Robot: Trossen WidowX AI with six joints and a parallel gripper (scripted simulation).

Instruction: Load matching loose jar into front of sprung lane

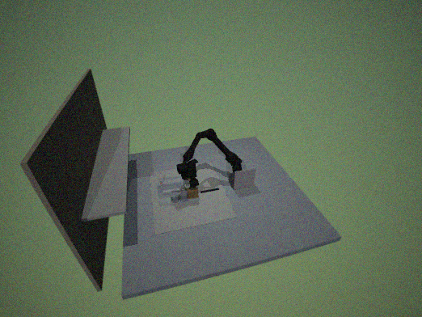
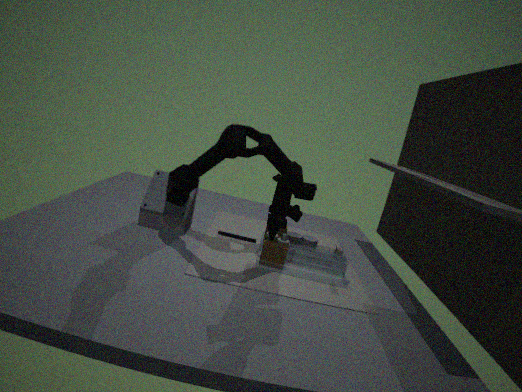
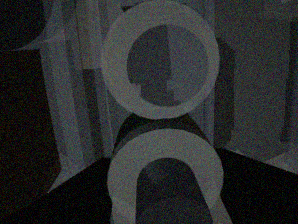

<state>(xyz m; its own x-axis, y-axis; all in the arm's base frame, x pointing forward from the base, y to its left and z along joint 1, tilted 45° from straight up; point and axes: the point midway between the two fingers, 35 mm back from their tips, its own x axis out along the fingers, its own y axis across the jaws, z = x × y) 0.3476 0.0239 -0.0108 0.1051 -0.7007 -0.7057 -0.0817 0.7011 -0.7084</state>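
My gripper tip is now 12 cm past the thin black bar, 3 cm to the right of it and 4 cm above it. The rest, counted from my gripper tip: lane rack (15 cm ahead, 1 cm to the right, 3 cm below); grey shelf (50 cm ahead, 8 cm to the left, 32 cm above).
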